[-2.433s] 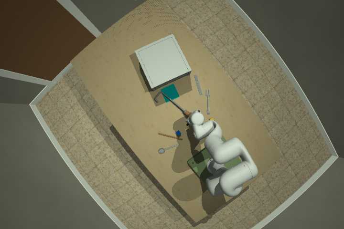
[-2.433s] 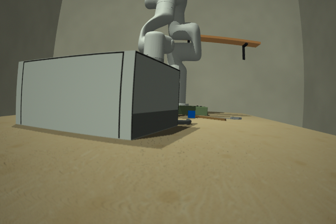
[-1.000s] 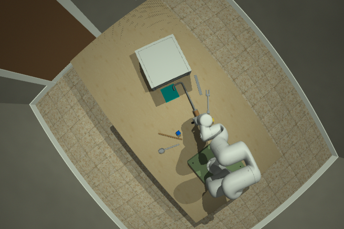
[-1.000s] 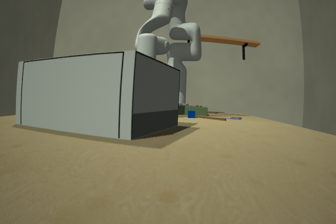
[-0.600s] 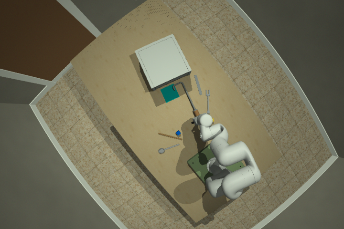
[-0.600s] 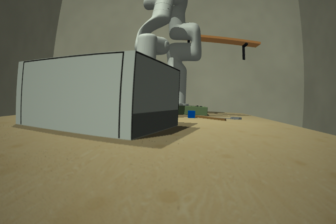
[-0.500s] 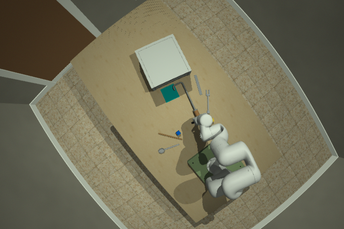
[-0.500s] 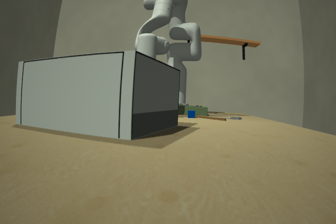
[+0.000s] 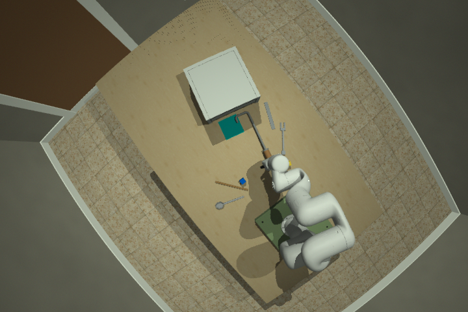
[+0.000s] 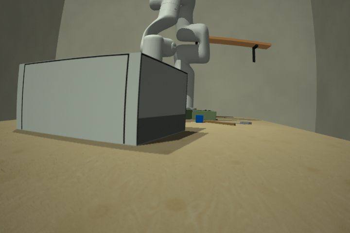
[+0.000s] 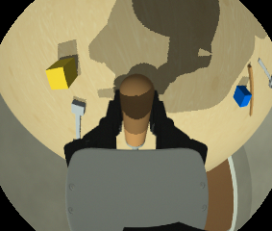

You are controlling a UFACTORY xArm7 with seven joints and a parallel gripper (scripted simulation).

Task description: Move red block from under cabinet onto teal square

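Right now my hand is 27 cm short of the teal square, 4 cm to the right of it and 2 cm above it. Round my hand: fork: 13 cm to the right, 5 cm ahead, 2 cm below; then yellow block: 7 cm behind, 6 cm to the right, 1 cm below; then hook tool: 14 cm ahead, 1 cm below.
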